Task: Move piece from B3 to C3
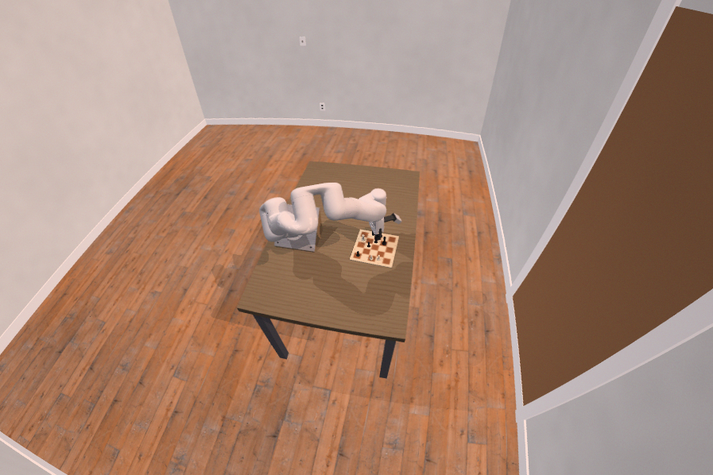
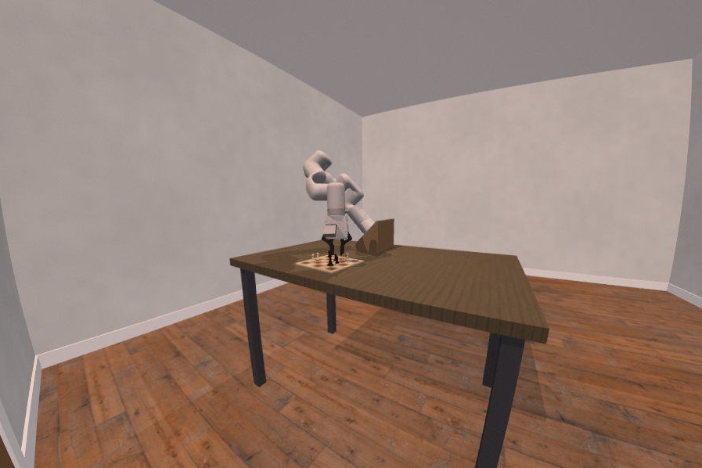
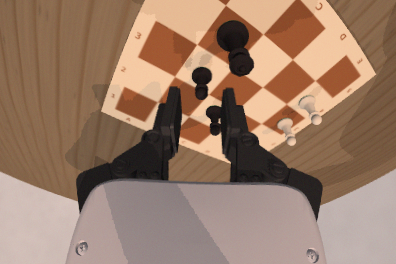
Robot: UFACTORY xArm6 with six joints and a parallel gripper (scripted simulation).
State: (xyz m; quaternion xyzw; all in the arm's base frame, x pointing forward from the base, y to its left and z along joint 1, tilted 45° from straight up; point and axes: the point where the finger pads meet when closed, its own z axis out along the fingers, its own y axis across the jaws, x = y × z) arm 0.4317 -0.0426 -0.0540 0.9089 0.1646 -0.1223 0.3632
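Now: hand 4 cm short of the tall black piece, 1 cm to the left of it and 3 cm above it. The rest, counted from my hand: chessboard: 4 cm to the right, 6 cm below; white piece: 7 cm behind, 1 cm to the left, 4 cm below.
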